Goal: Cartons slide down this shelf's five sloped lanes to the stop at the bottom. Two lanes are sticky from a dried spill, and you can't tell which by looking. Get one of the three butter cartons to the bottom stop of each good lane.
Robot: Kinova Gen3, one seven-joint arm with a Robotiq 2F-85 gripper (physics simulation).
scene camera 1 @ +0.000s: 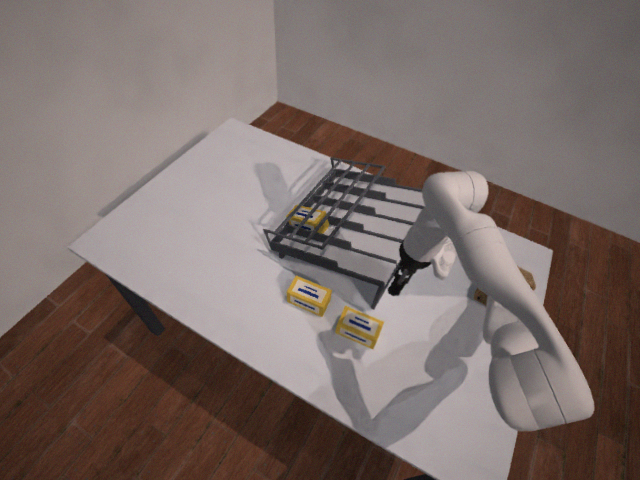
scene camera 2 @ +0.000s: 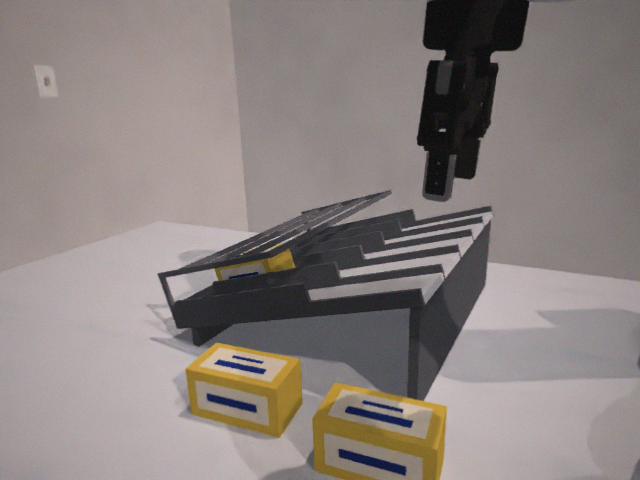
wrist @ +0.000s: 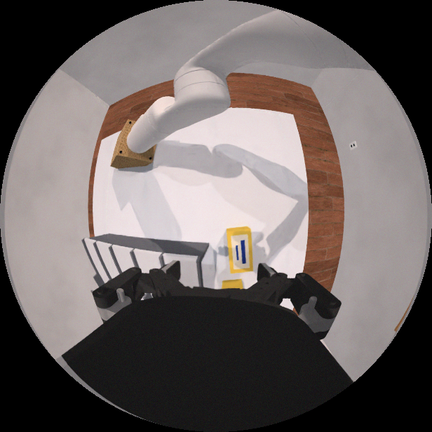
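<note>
The dark shelf has five sloped lanes with a wire guard over their low end. One yellow butter carton lies under the guard at the low end, seemingly in the second lane from the near side; its contact with the stop is hidden. A second carton stands on the table beside the shelf. A third carton stands to its right. My gripper is open and empty, above the shelf's high-end level.
The table carries the shelf and cartons. A brown block is by the arm's base, far from the cartons. The raised wire guard covers the lower lanes, and their upper parts are uncovered between low dividers.
</note>
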